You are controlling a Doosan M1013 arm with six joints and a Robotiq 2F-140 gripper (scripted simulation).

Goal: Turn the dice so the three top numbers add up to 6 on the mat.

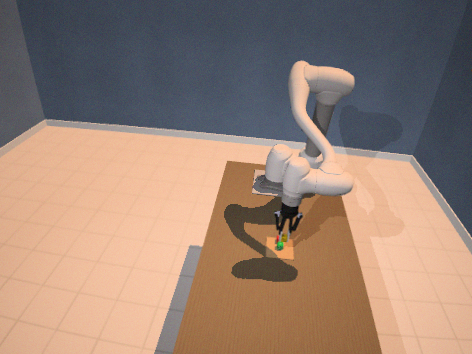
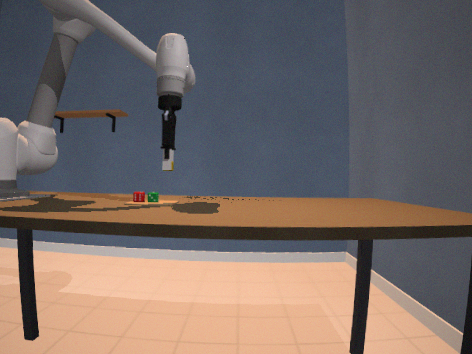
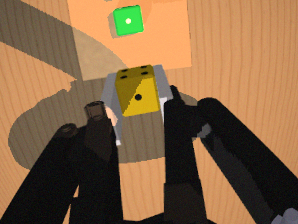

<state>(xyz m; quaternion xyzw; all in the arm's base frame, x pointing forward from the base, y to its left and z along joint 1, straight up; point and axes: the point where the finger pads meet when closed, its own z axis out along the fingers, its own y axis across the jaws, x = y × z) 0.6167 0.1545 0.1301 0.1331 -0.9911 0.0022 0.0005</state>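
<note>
The green die is 12 cm below my hand, 4 cm behind it and 1 cm to the right of it. Round my hand: yellow die 2 cm below; then red die 12 cm below, 9 cm behind, 2 cm to the right; then tan mat 14 cm below, 4 cm behind, 1 cm to the right.
</note>
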